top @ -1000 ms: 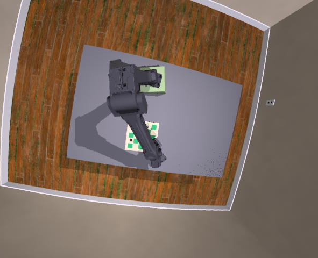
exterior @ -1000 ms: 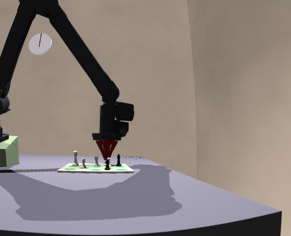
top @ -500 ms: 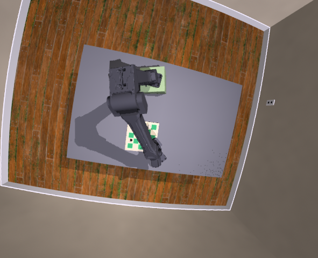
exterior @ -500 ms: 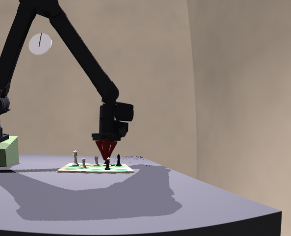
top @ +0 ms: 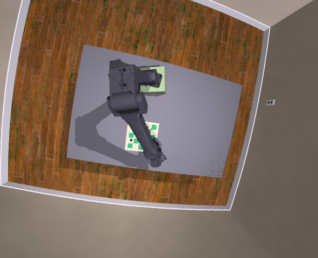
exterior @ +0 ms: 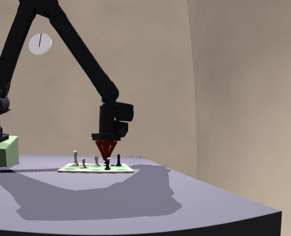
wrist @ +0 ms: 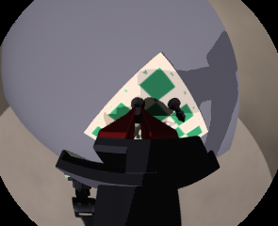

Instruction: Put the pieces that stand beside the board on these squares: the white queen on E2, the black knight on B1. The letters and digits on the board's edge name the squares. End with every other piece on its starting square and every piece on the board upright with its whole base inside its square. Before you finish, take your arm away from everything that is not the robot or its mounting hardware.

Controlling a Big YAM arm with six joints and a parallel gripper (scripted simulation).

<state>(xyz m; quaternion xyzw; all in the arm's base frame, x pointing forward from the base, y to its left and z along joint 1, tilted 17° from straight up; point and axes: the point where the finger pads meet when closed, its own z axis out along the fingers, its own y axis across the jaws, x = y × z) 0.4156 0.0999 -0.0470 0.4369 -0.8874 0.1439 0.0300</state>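
Right now the green-and-cream chessboard is 8 cm to the right of my hand, 3 cm below it and 2 cm behind it.
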